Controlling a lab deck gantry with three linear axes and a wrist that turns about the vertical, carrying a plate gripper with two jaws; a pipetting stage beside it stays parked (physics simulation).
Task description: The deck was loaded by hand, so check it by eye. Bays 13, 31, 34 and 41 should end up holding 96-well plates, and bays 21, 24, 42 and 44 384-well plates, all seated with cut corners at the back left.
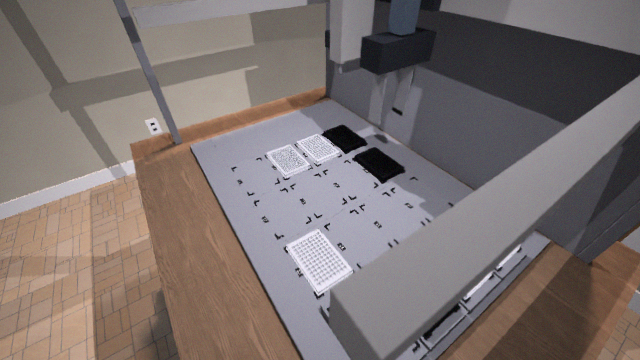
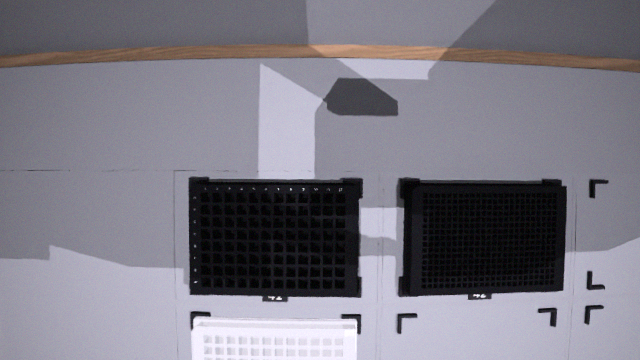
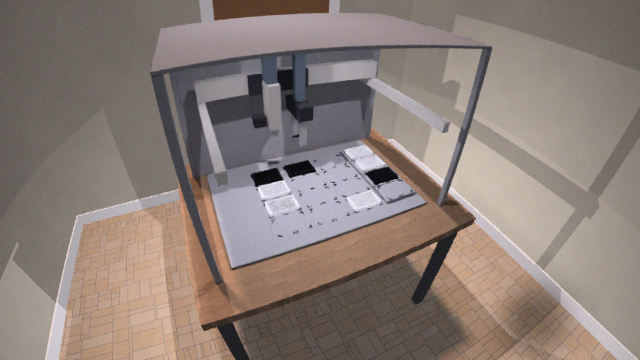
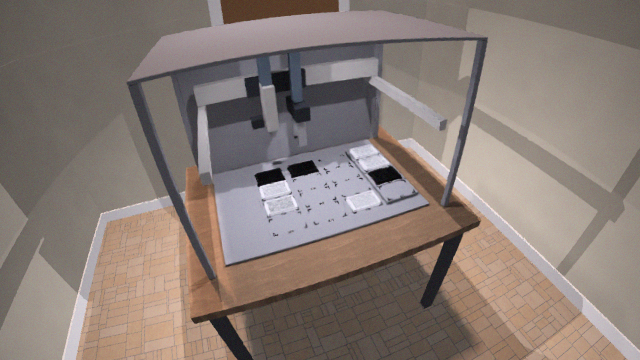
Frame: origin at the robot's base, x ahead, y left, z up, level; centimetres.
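Where they show: gripper, fingertip midpoint: (image 1: 386,117) (image 3: 299,140) (image 4: 300,141); robot's base, origin of the base link: (image 1: 233,169) (image 3: 279,236) (image 4: 274,235).
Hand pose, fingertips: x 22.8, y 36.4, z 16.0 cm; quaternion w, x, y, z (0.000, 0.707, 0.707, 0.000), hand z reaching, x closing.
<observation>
Each offset is from my fingertips to the centre of the thing.
My gripper (image 1: 388,115) (image 3: 299,138) (image 4: 299,139) hangs open and empty high over the back of the deck. A black 96-well plate @(dy +0.0, dx -16.4, dz -15.2 cm) (image 2: 272,240) (image 1: 345,138) (image 3: 267,177) lies in bay 41. A black 384-well plate @(dy +0.0, dx +0.0, dz -15.2 cm) (image 2: 490,240) (image 1: 379,164) (image 3: 300,168) lies in bay 42, between its corner brackets. A white plate @(dy -10.7, dx -16.4, dz -15.2 cm) (image 1: 318,148) (image 2: 275,345) lies in bay 31, and a finer-patterned white plate @(dy -21.4, dx -16.4, dz -15.2 cm) (image 1: 288,160) in bay 21. A white 96-well plate @(dy -32.1, dx +16.4, dz -15.2 cm) (image 1: 320,261) (image 3: 364,200) lies in bay 13. Cut corners are hard to make out.
On the raised right column, two white plates @(dy +0.0, dx +32.8, dz -13.8 cm) (image 3: 358,152) @(dy -10.7, dx +32.8, dz -13.8 cm) (image 3: 370,162) lie in bays 44 and 34, and a black plate @(dy -21.4, dx +32.8, dz -13.8 cm) (image 3: 382,175) (image 4: 385,175) in bay 24; their wells are too small to tell. The pale pipetting stage (image 3: 272,106) (image 4: 269,107) hangs left of the gripper.
</observation>
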